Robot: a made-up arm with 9 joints. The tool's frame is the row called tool.
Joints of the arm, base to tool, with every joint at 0 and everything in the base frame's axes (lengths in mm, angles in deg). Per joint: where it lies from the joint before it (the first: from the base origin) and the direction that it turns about. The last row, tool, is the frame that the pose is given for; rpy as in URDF.
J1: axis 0 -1 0 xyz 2.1 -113.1 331.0
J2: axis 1 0 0 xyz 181.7 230.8 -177.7
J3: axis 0 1 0 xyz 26.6 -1.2 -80.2
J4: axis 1 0 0 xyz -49.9 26.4 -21.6
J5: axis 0 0 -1 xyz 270.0 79.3 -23.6
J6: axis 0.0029 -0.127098 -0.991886 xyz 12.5 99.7 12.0
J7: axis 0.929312 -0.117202 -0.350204 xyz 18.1 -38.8 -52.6
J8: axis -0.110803 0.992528 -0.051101 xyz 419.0 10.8 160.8
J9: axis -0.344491 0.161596 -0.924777 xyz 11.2 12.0 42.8
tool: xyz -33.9 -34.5 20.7 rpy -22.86 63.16 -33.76
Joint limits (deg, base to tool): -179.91..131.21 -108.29..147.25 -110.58..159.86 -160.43..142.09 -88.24..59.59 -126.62..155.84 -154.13..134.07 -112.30..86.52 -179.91..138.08
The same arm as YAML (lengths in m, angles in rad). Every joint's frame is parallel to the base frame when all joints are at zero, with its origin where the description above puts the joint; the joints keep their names.
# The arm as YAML. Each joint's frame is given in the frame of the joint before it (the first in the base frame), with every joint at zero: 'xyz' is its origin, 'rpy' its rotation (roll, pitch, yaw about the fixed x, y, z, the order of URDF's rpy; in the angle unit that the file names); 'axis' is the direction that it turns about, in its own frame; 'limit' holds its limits. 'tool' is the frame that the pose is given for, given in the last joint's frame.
units:
  length: m
  angle: rad
joints:
  - name: J1
    type: revolute
    origin:
      xyz: [0.0021, -0.1131, 0.331]
      rpy: [0.0, 0.0, 0.0]
    axis: [0.0, -1.0, 0.0]
    limit:
      lower: -3.14
      upper: 2.29
  - name: J2
    type: revolute
    origin:
      xyz: [0.1817, 0.2308, -0.1777]
      rpy: [0.0, 0.0, 0.0]
    axis: [1.0, 0.0, 0.0]
    limit:
      lower: -1.89
      upper: 2.57
  - name: J3
    type: revolute
    origin:
      xyz: [0.0266, -0.0012, -0.0802]
      rpy: [0.0, 0.0, 0.0]
    axis: [0.0, 1.0, 0.0]
    limit:
      lower: -1.93
      upper: 2.7901
  - name: J4
    type: revolute
    origin:
      xyz: [-0.0499, 0.0264, -0.0216]
      rpy: [0.0, 0.0, 0.0]
    axis: [1.0, 0.0, 0.0]
    limit:
      lower: -2.8
      upper: 2.4799
  - name: J5
    type: revolute
    origin:
      xyz: [0.27, 0.0793, -0.0236]
      rpy: [0.0, 0.0, 0.0]
    axis: [0.0, 0.0, -1.0]
    limit:
      lower: -1.5401
      upper: 1.04
  - name: J6
    type: revolute
    origin:
      xyz: [0.0125, 0.0997, 0.012]
      rpy: [0.0, 0.0, 0.0]
    axis: [0.0029, -0.127098, -0.991886]
    limit:
      lower: -2.2099
      upper: 2.7199
  - name: J7
    type: revolute
    origin:
      xyz: [0.0181, -0.0388, -0.0526]
      rpy: [0.0, 0.0, 0.0]
    axis: [0.929312, -0.117202, -0.350204]
    limit:
      lower: -2.6901
      upper: 2.34
  - name: J8
    type: revolute
    origin:
      xyz: [0.419, 0.0108, 0.1608]
      rpy: [0.0, 0.0, 0.0]
    axis: [-0.110803, 0.992528, -0.051101]
    limit:
      lower: -1.96
      upper: 1.5101
  - name: J9
    type: revolute
    origin:
      xyz: [0.0112, 0.012, 0.0428]
      rpy: [0.0, 0.0, 0.0]
    axis: [-0.344491, 0.161596, -0.924777]
    limit:
      lower: -3.14
      upper: 2.41
tool:
  origin:
    xyz: [-0.0339, -0.0345, 0.0207]
    rpy: [-0.399, 1.1023, -0.5892]

